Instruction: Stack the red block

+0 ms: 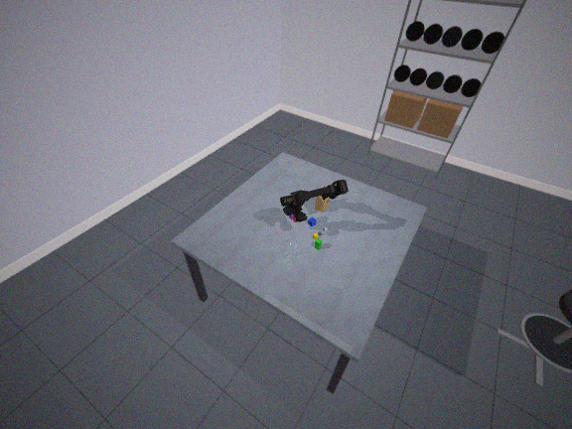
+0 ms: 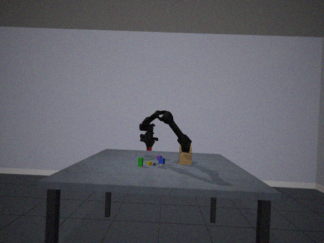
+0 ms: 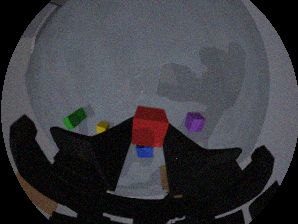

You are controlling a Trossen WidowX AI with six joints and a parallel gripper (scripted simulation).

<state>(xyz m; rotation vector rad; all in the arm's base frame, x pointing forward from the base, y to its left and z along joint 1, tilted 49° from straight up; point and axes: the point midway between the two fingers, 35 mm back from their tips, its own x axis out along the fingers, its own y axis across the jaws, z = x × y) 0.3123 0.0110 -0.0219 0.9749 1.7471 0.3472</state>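
Right now my gripper tip is 30 mm past the yellow block, 140 mm to the right of it and 90 mm above it. Also, from my gripper tip: purple block (80 mm behind, 90 mm to the right, 80 mm below); blue block (120 mm behind, 50 mm to the left, 80 mm below); red block (10 mm above).
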